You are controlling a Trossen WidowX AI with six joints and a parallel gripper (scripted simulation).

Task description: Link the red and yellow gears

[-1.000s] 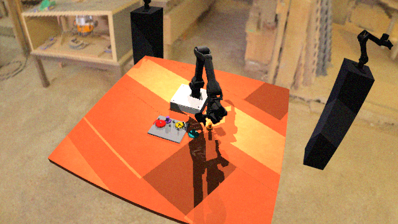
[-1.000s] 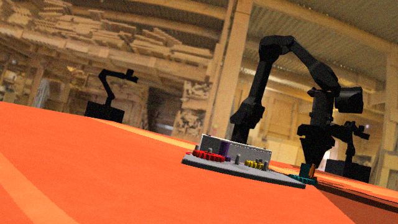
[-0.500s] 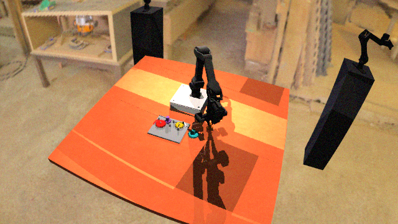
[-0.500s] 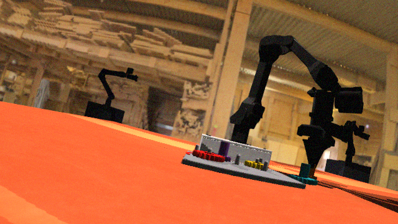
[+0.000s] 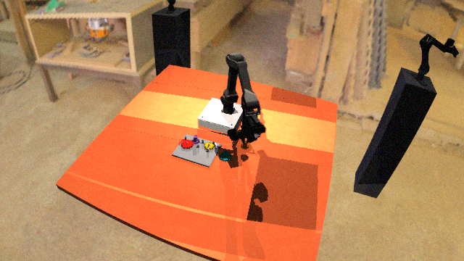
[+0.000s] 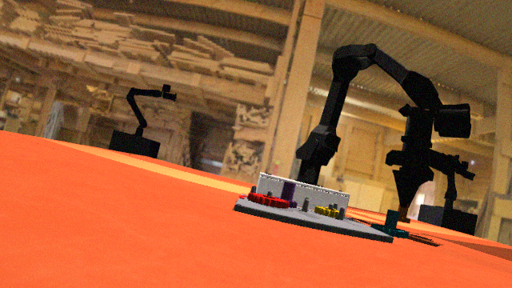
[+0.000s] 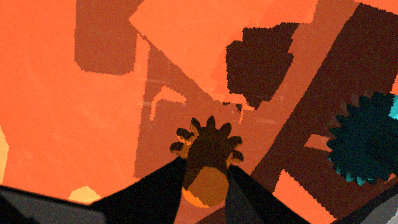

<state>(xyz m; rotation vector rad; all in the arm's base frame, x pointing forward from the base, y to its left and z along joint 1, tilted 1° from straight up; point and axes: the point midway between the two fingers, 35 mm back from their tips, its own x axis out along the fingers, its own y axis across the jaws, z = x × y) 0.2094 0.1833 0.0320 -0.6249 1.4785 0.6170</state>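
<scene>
The purple gear is 25 cm to the right of my gripper tip, 6 cm ahead of it and 2 cm below it. From my gripper tip the other things lie so: yellow gear 17 cm to the right, 6 cm ahead, 3 cm below; then orange gear 1 cm below; then cyan gear 9 cm ahead, 7 cm to the right, 3 cm below.
</scene>
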